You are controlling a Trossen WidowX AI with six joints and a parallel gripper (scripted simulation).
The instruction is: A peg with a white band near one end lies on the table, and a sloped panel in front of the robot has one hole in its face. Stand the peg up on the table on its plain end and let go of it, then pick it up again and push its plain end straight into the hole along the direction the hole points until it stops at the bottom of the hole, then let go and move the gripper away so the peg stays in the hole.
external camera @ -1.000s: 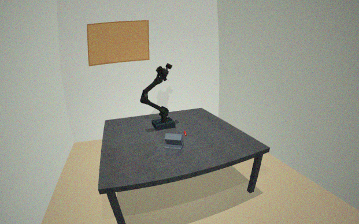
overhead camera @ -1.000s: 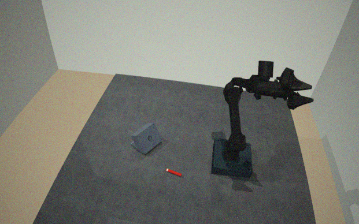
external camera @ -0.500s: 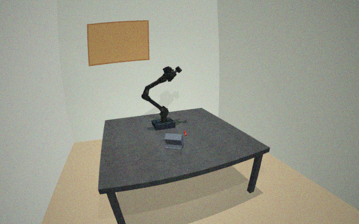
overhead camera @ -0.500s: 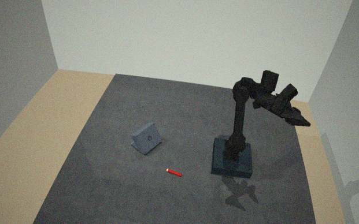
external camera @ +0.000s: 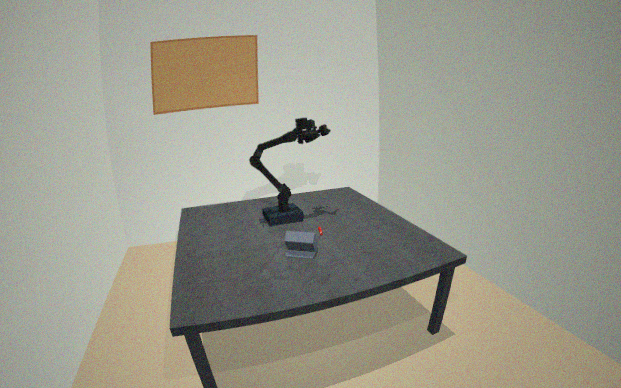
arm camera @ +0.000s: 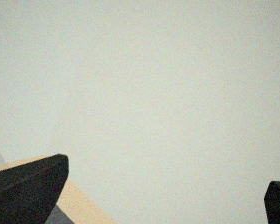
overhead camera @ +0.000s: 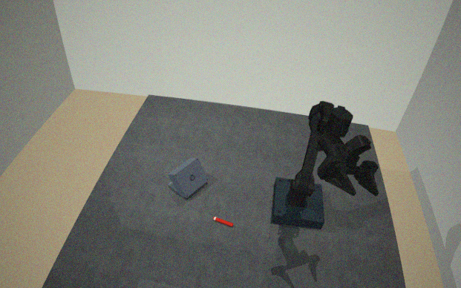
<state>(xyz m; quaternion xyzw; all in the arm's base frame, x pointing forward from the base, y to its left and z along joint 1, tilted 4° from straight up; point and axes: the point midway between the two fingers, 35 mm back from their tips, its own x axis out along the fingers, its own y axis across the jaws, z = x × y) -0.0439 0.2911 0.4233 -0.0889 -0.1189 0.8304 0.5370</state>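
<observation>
Now: gripper tip 480 mm above the red peg, 370 mm short of it and 190 mm to the left of it. Round my gripper tip: sloped panel (530 mm ahead, 440 mm below, 350 mm to the right).
</observation>
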